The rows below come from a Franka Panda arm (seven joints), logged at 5 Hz.
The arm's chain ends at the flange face. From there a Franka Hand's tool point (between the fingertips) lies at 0.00 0.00 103.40 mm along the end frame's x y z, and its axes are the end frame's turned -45 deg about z.
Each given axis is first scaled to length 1.
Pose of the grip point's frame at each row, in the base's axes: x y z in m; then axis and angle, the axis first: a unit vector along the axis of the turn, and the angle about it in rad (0 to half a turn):
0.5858 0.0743 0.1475 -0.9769 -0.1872 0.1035 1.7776
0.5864 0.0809 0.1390 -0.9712 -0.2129 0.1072 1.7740
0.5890 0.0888 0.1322 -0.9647 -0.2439 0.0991 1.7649
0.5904 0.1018 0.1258 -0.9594 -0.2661 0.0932 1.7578
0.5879 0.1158 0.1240 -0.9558 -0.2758 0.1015 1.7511
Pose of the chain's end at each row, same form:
0.6173 -0.0221 0.1674 -0.9066 0.1870 0.3782 1.9730
0.6209 -0.0146 0.1584 -0.9098 0.1626 0.3820 1.9724
0.6255 -0.0061 0.1509 -0.9161 0.1338 0.3780 1.9586
0.6284 0.0074 0.1440 -0.9200 0.1129 0.3753 1.9481
0.6278 0.0220 0.1413 -0.9178 0.1030 0.3834 1.9480

